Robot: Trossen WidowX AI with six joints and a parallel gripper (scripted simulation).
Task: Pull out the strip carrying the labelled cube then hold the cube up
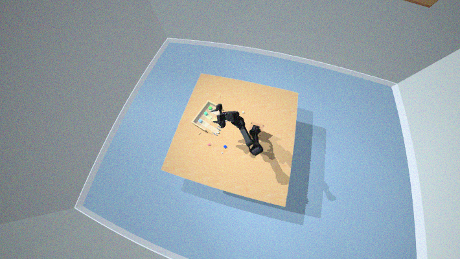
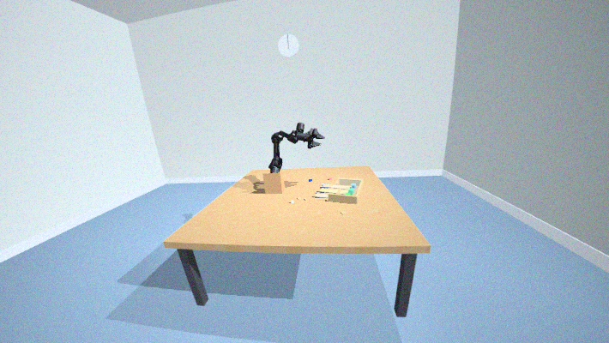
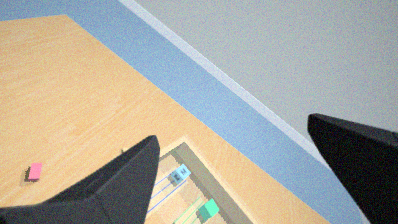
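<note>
Now: gripper tip 13 cm past the blue object, 15 cm to the right of it and 36 cm above it. Round my gripper tip: pink block: 4 cm ahead, 17 cm to the left, 36 cm below.
</note>
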